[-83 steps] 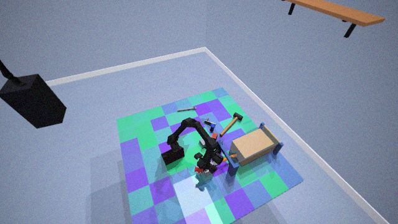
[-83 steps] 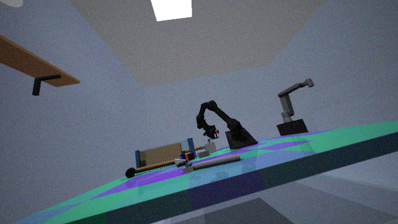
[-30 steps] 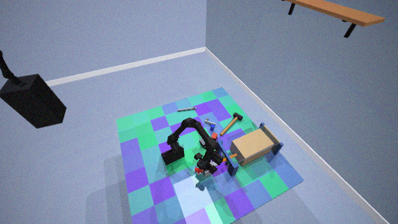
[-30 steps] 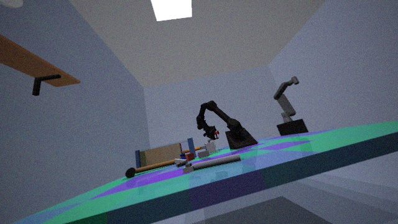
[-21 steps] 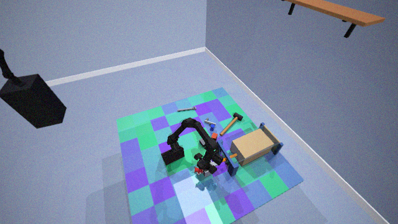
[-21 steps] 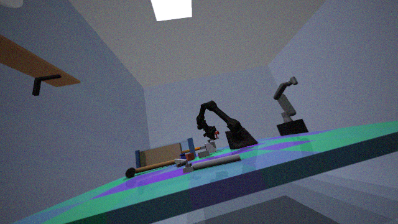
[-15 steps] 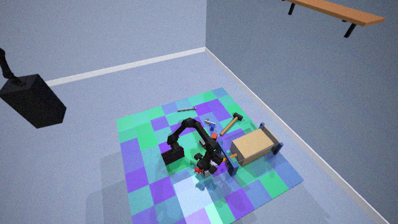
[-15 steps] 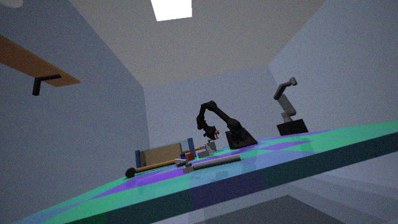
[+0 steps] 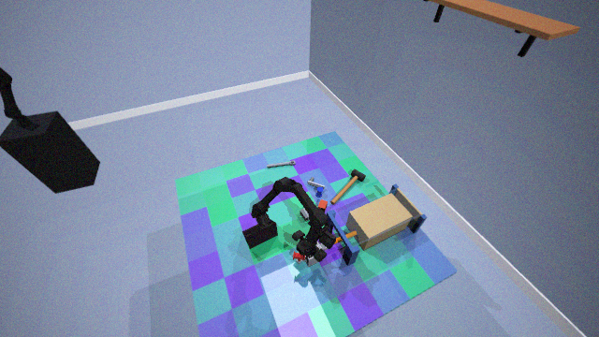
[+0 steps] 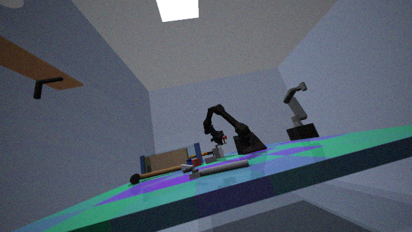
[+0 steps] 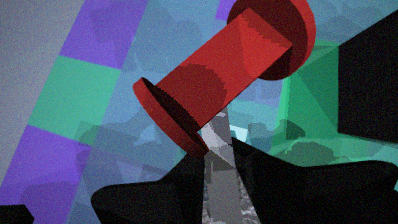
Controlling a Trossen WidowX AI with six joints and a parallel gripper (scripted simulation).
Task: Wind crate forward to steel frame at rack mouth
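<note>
The dark red knob lies 30 mm behind my gripper tip, 20 mm to the right of it and 50 mm above it. Also, from my gripper tip: blue steel frame (220 mm ahead, 40 mm to the left, 10 mm above); grey hand winch (40 mm ahead, 20 mm to the left, 70 mm below); red-knobbed crank handle (20 mm above).
</note>
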